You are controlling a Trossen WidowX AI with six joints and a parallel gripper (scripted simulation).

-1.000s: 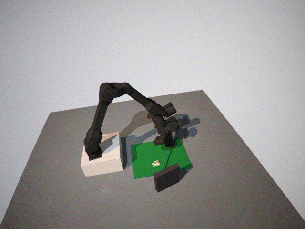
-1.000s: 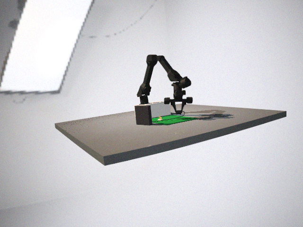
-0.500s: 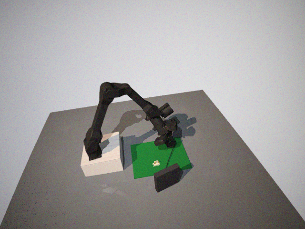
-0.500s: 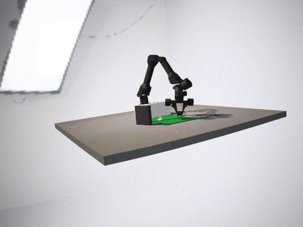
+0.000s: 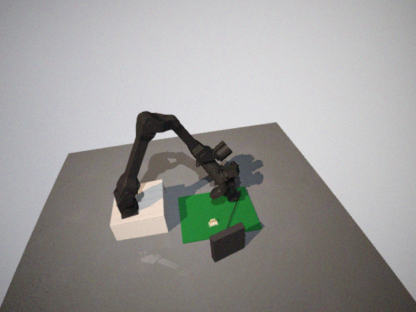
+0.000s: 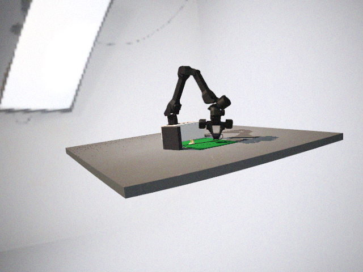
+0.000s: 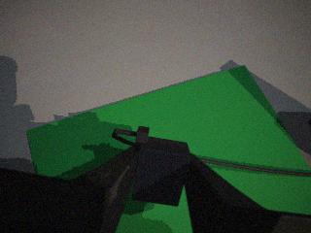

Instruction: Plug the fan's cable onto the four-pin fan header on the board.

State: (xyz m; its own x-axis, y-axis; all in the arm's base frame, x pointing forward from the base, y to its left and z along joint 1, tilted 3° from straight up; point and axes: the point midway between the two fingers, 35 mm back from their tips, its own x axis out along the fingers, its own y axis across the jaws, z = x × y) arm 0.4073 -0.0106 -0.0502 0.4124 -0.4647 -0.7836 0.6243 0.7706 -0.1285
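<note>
The black plug is 10 mm behind my gripper tip and 10 mm to the left of it. The rest, counted from my gripper tip: dark fan: 120 mm behind, 200 mm to the right, 20 mm above; green board: 90 mm behind, 20 mm to the right, 50 mm below; four-pin fan header: 130 mm behind, 70 mm to the right, 40 mm below.
</note>
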